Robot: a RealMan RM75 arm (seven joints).
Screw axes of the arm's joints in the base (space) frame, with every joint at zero. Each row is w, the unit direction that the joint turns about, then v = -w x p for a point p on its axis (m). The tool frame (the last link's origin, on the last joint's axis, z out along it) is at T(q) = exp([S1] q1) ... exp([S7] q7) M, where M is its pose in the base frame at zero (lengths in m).
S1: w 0 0 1 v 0 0 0
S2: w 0 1 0 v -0.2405 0 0
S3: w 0 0 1 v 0 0 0
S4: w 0 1 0 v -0.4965 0 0
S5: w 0 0 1 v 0 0 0
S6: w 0 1 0 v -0.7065 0 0
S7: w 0 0 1 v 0 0 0
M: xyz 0 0 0.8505 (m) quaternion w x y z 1 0 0 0
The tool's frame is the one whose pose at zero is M.
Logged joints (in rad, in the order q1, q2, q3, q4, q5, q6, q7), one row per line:
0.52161 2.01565 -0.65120 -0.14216 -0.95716 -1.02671 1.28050
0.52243 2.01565 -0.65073 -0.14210 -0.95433 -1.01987 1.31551
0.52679 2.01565 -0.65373 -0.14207 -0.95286 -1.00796 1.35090
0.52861 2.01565 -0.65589 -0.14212 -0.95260 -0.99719 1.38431
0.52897 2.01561 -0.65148 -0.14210 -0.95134 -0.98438 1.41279
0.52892 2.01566 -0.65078 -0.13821 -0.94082 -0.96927 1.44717
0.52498 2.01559 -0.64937 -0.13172 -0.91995 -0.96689 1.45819
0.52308 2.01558 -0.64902 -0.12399 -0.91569 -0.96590 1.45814
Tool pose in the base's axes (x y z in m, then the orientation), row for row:
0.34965 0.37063 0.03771 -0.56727 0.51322 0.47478 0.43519
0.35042 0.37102 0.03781 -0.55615 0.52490 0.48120 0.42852
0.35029 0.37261 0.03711 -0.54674 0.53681 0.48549 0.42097
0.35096 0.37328 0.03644 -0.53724 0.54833 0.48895 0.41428
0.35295 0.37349 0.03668 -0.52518 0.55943 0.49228 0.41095
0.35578 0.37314 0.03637 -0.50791 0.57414 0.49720 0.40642
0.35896 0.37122 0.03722 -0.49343 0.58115 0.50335 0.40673
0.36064 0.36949 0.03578 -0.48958 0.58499 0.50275 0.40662
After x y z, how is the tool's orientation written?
As a quaternion, x y z w.
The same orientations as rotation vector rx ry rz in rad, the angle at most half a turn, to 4 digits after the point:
-1.4120 1.2775 1.1818
-1.3886 1.3105 1.2014
-1.3698 1.3449 1.2163
-1.3501 1.3780 1.2288
-1.3219 1.4081 1.2390
-1.2811 1.4481 1.2541
-1.2444 1.4656 1.2694
-1.2347 1.4753 1.2679

